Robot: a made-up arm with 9 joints. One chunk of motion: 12 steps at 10 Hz.
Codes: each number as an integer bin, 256 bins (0 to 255) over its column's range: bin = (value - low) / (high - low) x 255, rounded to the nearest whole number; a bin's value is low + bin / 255 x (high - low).
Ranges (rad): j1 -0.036..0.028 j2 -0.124..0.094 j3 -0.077..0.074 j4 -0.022..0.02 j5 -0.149..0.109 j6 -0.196..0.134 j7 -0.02..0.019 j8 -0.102..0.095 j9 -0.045..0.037
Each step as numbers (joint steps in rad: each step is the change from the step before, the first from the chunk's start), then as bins.
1 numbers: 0.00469 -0.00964 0.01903 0.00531 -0.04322 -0.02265 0.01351 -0.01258 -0.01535
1 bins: 162 134 162 166 105 134 219 116 92
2 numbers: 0.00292 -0.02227 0.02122 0.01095 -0.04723 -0.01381 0.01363 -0.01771 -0.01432
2 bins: 155 119 166 200 101 141 220 109 95
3 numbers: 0.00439 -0.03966 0.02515 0.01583 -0.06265 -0.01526 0.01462 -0.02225 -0.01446
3 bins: 161 99 173 230 85 140 226 103 95
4 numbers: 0.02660 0.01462 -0.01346 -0.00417 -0.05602 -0.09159 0.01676 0.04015 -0.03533
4 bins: 249 162 107 108 92 81 240 184 30
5 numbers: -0.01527 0.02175 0.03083 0.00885 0.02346 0.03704 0.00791 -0.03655 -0.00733
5 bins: 83 170 182 187 170 180 182 85 117
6 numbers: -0.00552 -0.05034 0.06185 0.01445 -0.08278 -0.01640 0.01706 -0.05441 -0.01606
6 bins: 121 86 234 221 65 139 242 62 90
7 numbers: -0.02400 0.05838 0.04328 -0.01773 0.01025 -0.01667 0.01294 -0.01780 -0.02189
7 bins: 48 213 203 26 157 139 215 109 72
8 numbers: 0.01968 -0.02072 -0.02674 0.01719 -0.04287 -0.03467 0.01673 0.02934 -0.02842
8 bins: 222 121 85 238 105 125 240 170 52
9 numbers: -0.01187 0.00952 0.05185 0.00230 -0.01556 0.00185 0.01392 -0.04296 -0.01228
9 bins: 96 156 218 148 132 153 222 76 102
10 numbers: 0.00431 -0.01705 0.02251 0.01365 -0.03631 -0.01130 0.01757 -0.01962 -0.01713
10 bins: 161 125 168 216 111 143 246 107 87
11 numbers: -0.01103 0.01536 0.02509 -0.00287 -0.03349 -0.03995 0.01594 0.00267 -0.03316
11 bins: 99 163 172 116 114 121 235 135 37
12 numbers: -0.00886 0.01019 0.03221 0.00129 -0.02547 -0.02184 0.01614 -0.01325 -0.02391
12 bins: 108 157 184 141 122 135 236 115 66
